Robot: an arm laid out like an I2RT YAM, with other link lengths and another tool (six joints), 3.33 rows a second.
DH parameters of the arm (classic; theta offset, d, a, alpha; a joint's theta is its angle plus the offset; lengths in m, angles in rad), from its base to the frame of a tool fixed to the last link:
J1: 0 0.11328 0.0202 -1.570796
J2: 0 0 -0.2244 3.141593
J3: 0.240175 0 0.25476 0
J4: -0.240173 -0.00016 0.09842 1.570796
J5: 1.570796 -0.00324 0 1.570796
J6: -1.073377 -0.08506 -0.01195 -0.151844
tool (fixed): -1.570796 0.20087 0 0
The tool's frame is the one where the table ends.
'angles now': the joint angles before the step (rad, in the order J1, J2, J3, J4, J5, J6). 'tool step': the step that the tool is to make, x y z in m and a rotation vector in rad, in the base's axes. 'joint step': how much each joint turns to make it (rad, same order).
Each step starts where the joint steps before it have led.
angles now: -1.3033, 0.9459, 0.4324, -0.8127, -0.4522, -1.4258
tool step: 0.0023, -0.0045, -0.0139, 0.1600, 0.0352, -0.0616
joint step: 0.0128, 0.2271, 0.1006, -0.0010, 0.0041, 0.0831
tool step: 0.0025, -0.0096, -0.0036, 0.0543, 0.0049, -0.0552
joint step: 0.0000, 0.1031, 0.0603, 0.0163, -0.0045, 0.0622
